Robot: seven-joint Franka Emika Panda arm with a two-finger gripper.
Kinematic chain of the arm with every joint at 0, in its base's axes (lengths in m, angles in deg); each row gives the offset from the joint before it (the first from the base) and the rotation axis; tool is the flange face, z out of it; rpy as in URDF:
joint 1: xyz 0 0 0.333 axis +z
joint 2: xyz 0 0 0 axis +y
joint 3: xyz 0 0 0.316 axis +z
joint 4: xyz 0.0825 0 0 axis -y
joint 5: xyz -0.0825 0 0.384 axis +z
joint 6: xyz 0 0 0 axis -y
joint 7: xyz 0.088 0 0 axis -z
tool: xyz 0 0 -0.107 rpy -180 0 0
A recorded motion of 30 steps. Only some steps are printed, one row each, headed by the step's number.
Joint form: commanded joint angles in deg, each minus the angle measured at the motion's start. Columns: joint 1, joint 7, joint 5, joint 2, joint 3, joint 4, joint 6.
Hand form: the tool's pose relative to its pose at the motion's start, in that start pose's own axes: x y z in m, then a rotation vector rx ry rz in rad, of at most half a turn. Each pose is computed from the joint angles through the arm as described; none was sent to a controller.
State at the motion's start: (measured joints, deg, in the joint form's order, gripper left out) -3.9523 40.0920 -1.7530 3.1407 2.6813 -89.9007 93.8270
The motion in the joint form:
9: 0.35 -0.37 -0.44 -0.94 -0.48 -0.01 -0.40
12: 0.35 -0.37 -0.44 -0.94 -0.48 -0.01 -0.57
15: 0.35 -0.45 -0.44 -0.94 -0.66 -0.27 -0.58
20: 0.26 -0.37 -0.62 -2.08 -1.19 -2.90 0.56
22: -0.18 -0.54 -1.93 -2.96 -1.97 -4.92 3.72
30: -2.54 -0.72 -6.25 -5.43 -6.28 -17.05 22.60
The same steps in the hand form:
9: -0.0026 0.0048 -0.0087 -0.0009 0.0127 -0.0042
12: -0.0028 0.0050 -0.0085 -0.0028 0.0104 -0.0042
15: -0.0019 0.0065 -0.0063 -0.0060 0.0068 -0.0026
20: -0.0024 0.0145 0.0026 -0.0133 0.0044 0.0084
22: 0.0060 0.0254 0.0061 -0.0098 0.0459 0.0230
30: 0.0463 0.0792 0.0543 0.0246 0.2125 0.0952

